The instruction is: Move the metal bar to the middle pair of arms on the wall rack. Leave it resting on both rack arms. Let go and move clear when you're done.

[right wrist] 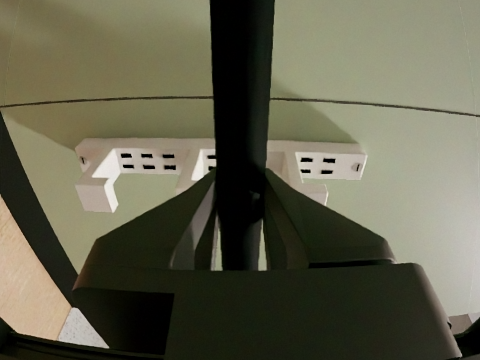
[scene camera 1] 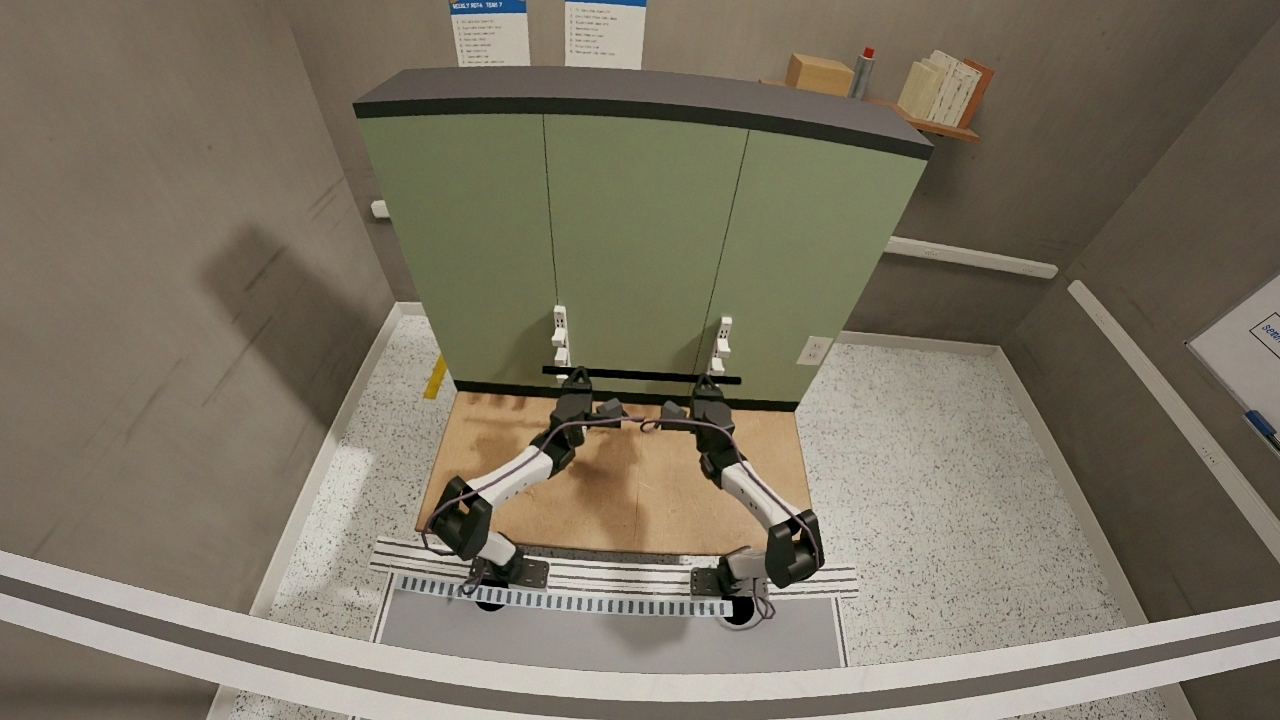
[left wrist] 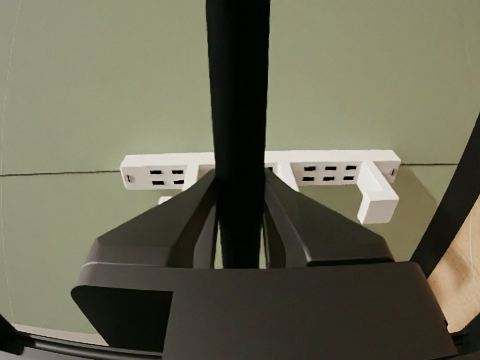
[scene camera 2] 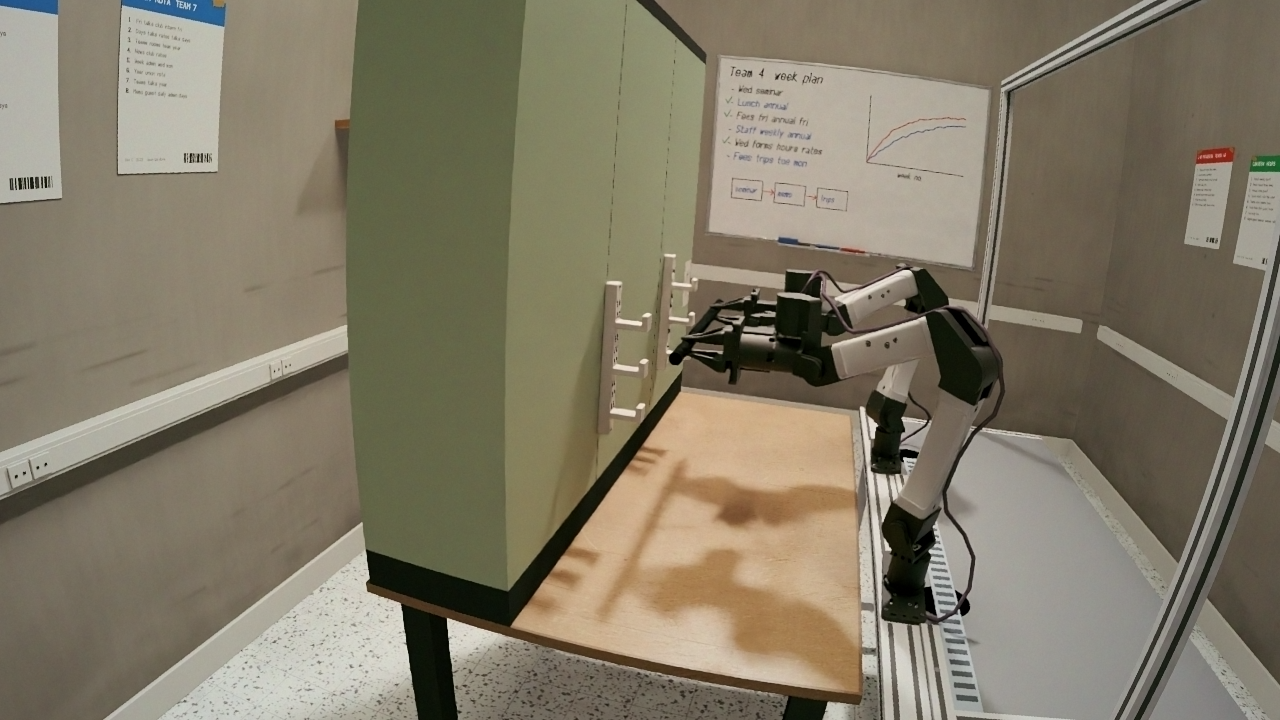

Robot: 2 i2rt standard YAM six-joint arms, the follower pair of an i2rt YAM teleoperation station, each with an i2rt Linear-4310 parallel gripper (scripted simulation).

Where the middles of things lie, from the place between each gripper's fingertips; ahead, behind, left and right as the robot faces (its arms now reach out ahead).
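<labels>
From my right hand, I can see the black metal bar (scene camera 1: 604, 373) 150 mm to the left.
As for my left hand, the bar is 150 mm to the right of it.
</labels>
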